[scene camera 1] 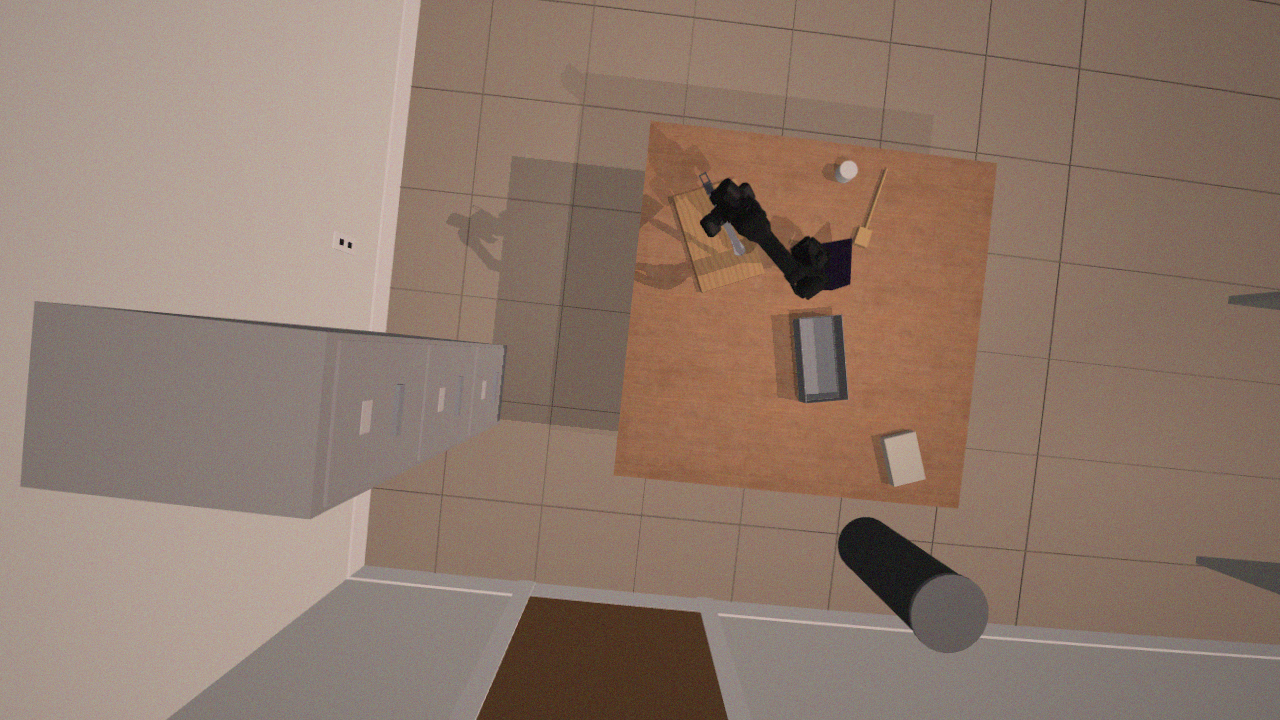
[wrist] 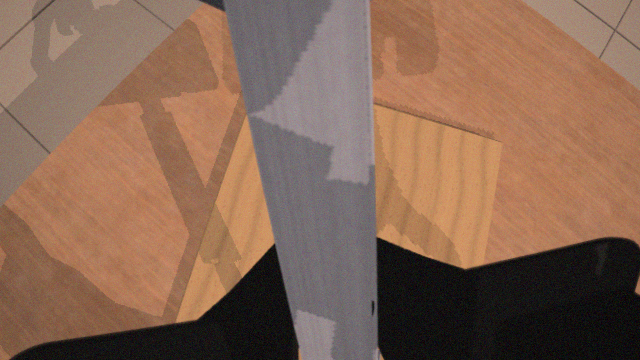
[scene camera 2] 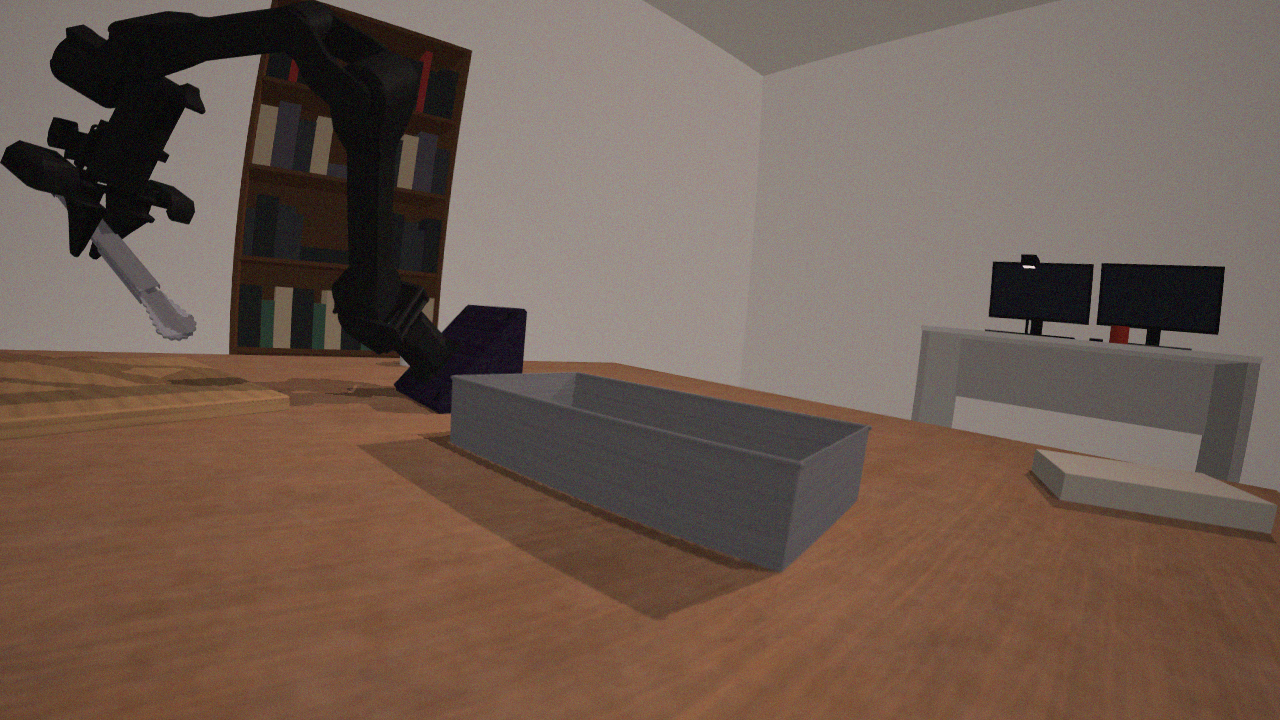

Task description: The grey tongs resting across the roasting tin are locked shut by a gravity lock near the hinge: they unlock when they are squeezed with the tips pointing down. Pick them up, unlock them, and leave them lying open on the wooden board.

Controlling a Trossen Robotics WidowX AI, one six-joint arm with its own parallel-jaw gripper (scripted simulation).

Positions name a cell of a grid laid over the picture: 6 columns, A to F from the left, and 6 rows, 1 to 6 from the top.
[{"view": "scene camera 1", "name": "gripper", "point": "D2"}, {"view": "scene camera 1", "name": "wooden board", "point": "D3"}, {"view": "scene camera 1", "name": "grey roasting tin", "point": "D3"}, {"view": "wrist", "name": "gripper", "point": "C5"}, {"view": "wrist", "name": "wooden board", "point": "E4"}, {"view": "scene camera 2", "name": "gripper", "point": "A3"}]
